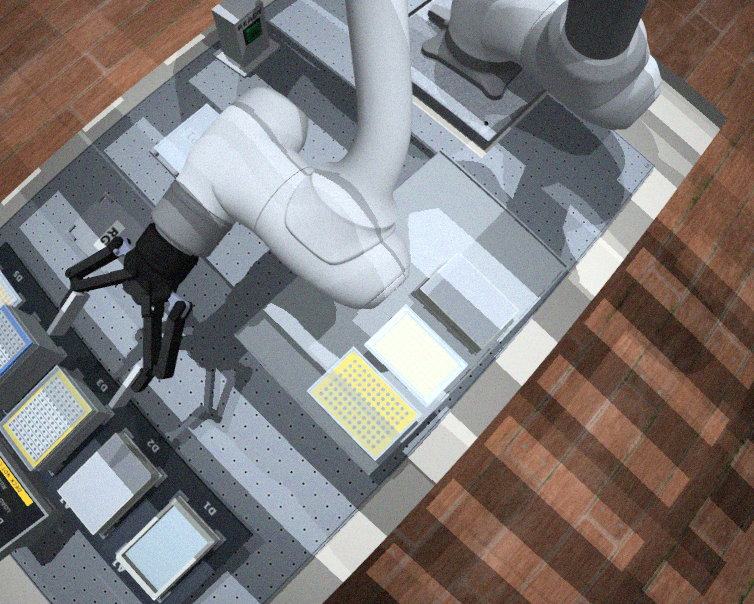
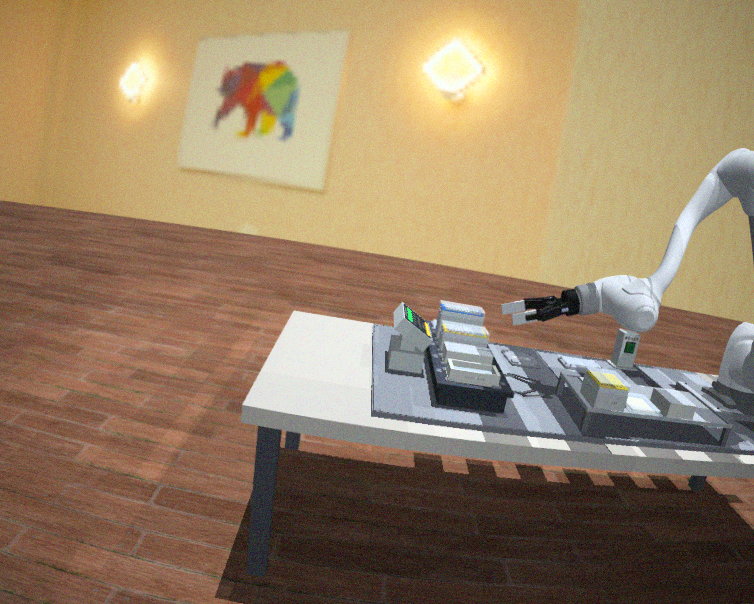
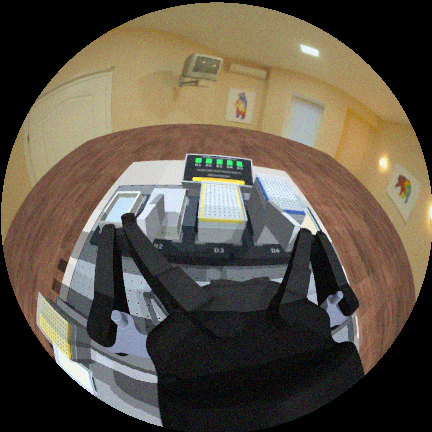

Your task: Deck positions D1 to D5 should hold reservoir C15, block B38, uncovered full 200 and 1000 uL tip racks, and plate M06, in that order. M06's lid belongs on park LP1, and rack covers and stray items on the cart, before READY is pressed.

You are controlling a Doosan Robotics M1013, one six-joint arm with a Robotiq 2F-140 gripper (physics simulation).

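Frame: origin at the arm's base, x ahead, y left, z up, level; centimetres.
Where they show: gripper, fingertip midpoint: (image 1: pixel 84 368) (image 2: pixel 507 314) (image 3: pixel 216 207); arm's base at its link origin: (image 1: pixel 482 50) (image 2: pixel 732 401).
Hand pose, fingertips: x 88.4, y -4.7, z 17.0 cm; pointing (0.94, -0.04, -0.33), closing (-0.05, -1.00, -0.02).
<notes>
Each offset is from my fingertips to the centre of the thing. "pt": to the spot under its first point.
My gripper (image 1: pixel 96 349) (image 2: pixel 517 313) (image 3: pixel 216 207) is open and empty, above and in front of the deck near D3. D1 holds a pale blue reservoir {dx +12.8, dy +21.9, dz -11.4 cm} (image 1: pixel 168 548) (image 2: pixel 473 373) (image 3: pixel 121 207). D2 holds a white-grey block {dx +11.7, dy +9.6, dz -10.9 cm} (image 1: pixel 106 484) (image 3: pixel 175 205). D3 holds an uncovered yellow-rimmed tip rack {dx +10.6, dy -2.8, dz -7.2 cm} (image 1: pixel 49 418) (image 3: pixel 222 205). D4 holds a blue-rimmed tip rack {dx +9.4, dy -15.2, dz -3.9 cm} (image 1: pixel 9 339) (image 3: pixel 280 192). A pale yellow plate {pt dx +3.1, dy -25.3, dz -11.6 cm} (image 1: pixel 6 292) shows partly at D5. A flat clear lid-like piece {dx -38.2, dy -23.0, dz -17.4 cm} (image 1: pixel 185 138) lies partly behind the arm. Part codes are unreadable.
The cart {pt dx -37.1, dy +32.5, dz -18.8 cm} (image 2: pixel 648 430) bears a yellow perforated box {dx -21.0, dy +30.1, dz -7.0 cm} (image 1: pixel 365 402) (image 2: pixel 605 386) (image 3: pixel 56 325), a pale yellow plate {dx -31.7, dy +31.2, dz -11.6 cm} (image 1: pixel 415 355) and a grey-white box {dx -42.5, dy +32.4, dz -10.7 cm} (image 1: pixel 468 302) (image 2: pixel 676 402). The READY box {dx -59.1, dy -30.8, dz -12.3 cm} (image 1: pixel 242 37) (image 2: pixel 626 347) stands at the table edge. The deck display {pt dx +24.5, dy -4.0, dz -6.1 cm} (image 3: pixel 218 167) shows several green squares.
</notes>
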